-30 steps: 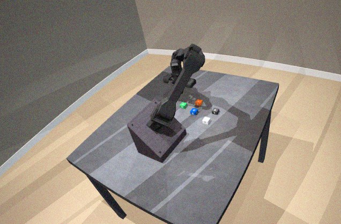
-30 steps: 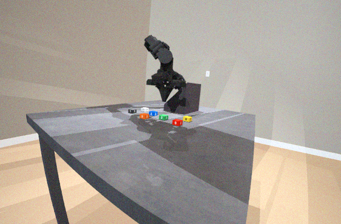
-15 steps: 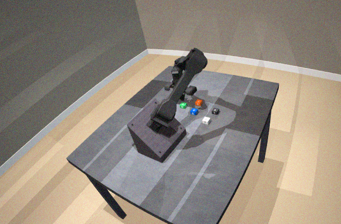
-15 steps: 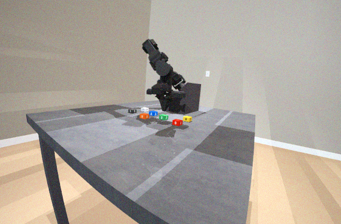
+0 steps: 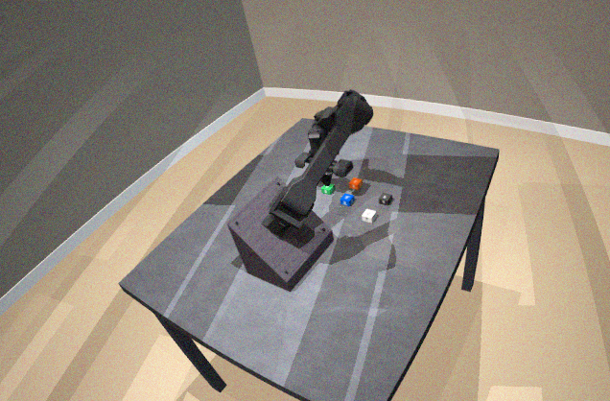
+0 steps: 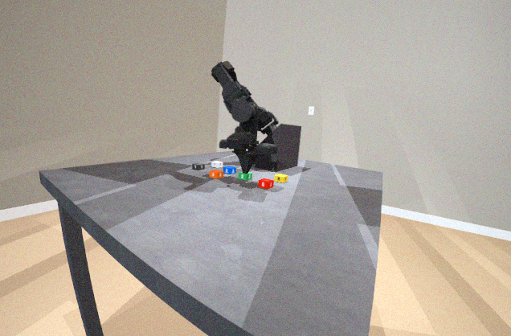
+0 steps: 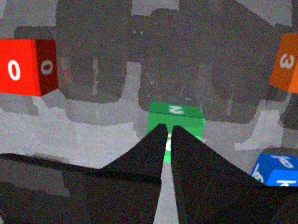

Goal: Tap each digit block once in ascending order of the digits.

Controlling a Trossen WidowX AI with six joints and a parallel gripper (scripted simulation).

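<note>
Right now my gripper tip is 10 mm past the green block and 10 mm above it. Round my gripper tip: orange block 80 mm to the right, 50 mm ahead, 10 mm below; then blue block 90 mm to the right, 40 mm behind, 10 mm below; then red block 90 mm to the left, 30 mm ahead, 10 mm below.
</note>
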